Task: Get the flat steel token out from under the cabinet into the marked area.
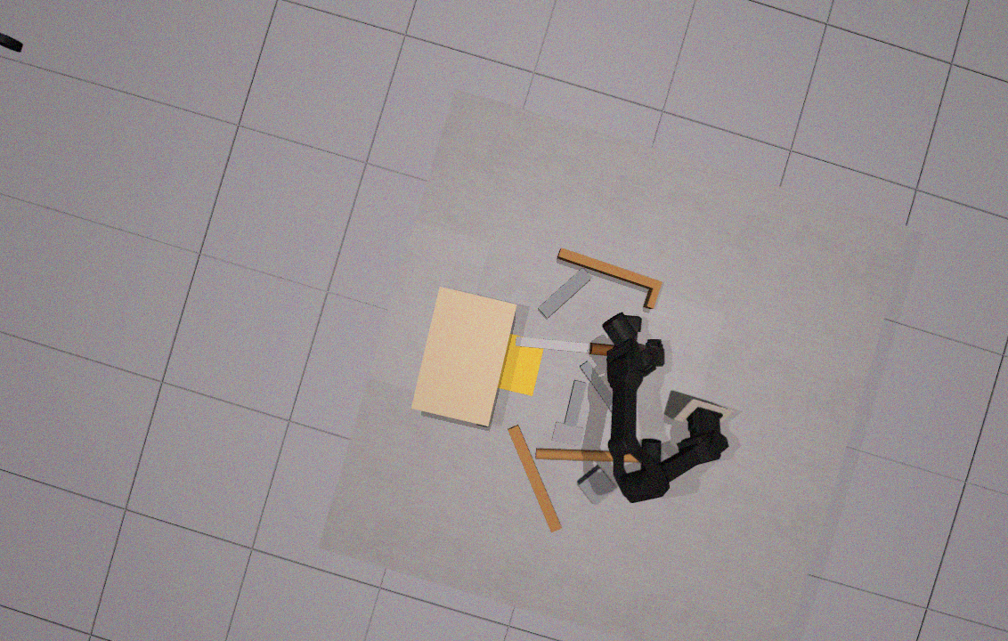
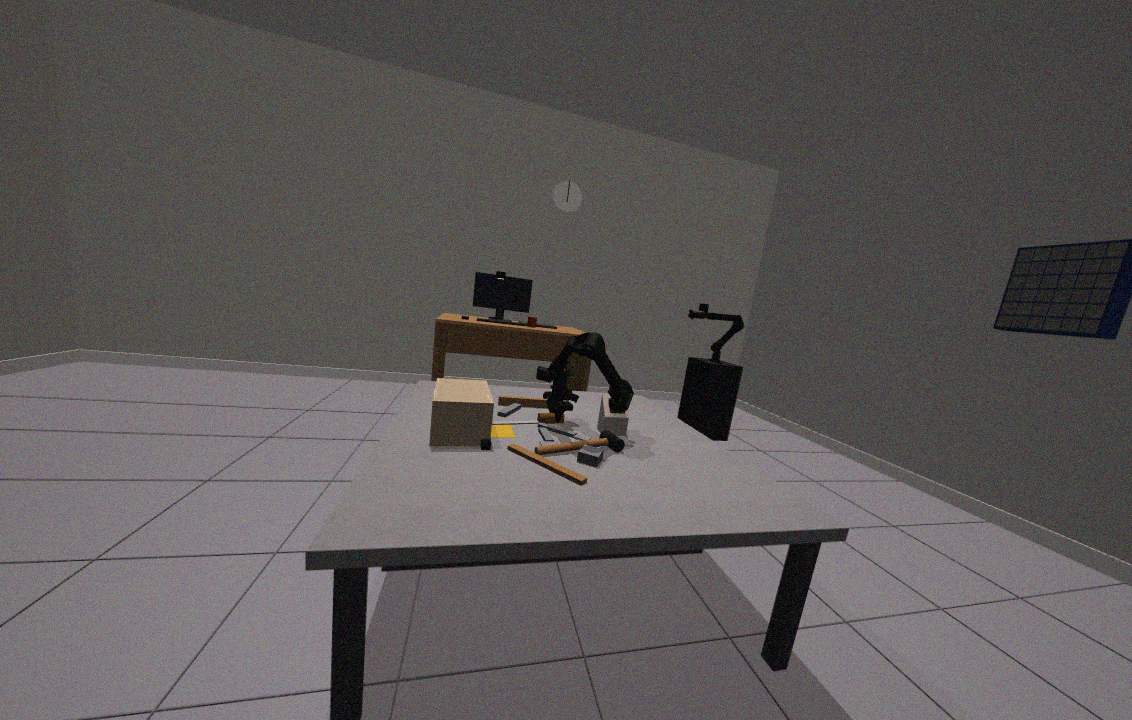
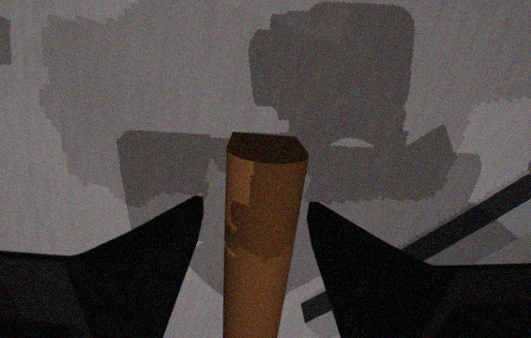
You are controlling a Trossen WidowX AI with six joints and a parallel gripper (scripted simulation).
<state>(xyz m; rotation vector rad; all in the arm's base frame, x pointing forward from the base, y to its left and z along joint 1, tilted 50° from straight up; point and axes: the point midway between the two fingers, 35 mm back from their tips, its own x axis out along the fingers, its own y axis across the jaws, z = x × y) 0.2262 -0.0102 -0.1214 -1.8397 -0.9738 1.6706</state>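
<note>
Now: the grey bar 18 cm ahead of my gripper tip and 11 cm to the right of it. From my gripper tip the other things lie so: grey l-shaped bracket (21 cm to the left, 7 cm ahead); grey block (36 cm to the left, 4 cm behind, 1 cm above); wooden stick (39 cm to the left, 12 cm ahead).
</note>
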